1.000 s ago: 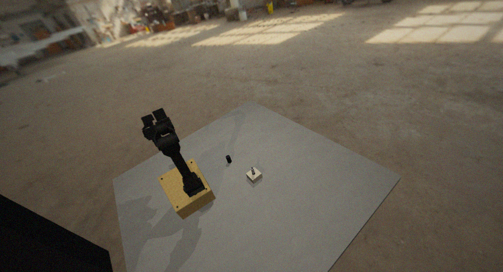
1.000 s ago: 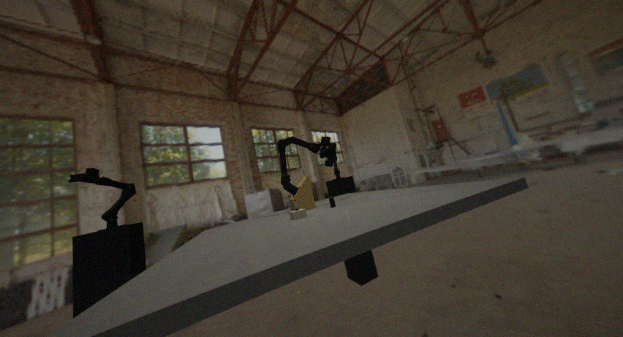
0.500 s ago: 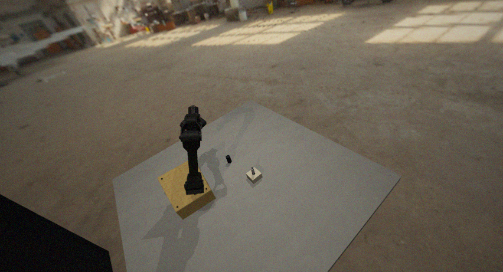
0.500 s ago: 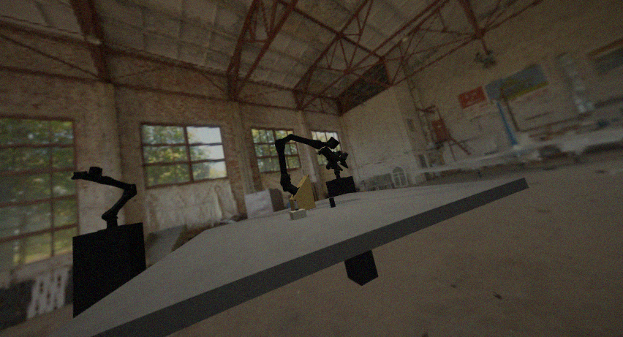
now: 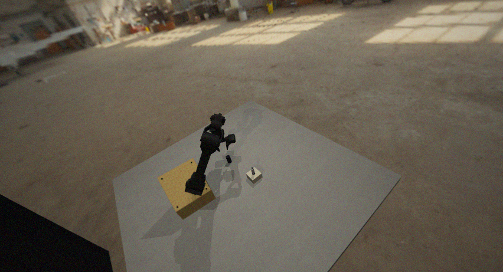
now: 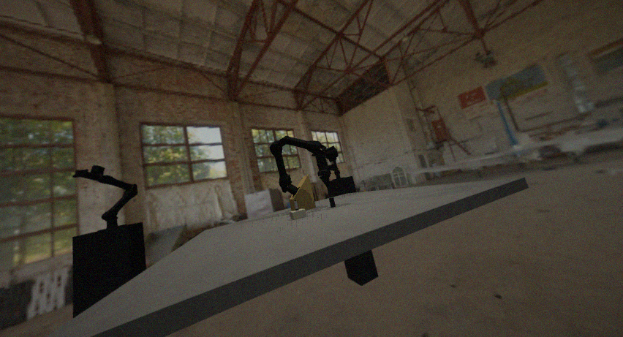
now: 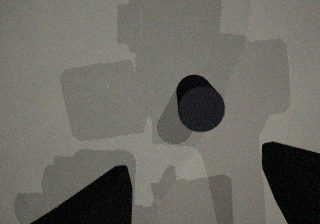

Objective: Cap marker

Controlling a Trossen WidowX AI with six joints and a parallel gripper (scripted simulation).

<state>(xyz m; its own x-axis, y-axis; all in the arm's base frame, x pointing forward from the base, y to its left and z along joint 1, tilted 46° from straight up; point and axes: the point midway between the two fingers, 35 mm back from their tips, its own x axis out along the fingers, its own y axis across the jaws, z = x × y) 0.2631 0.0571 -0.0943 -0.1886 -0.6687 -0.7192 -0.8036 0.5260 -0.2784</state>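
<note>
My gripper tip is now 90 mm above the dark marker cap and 10 mm short of it.
</note>
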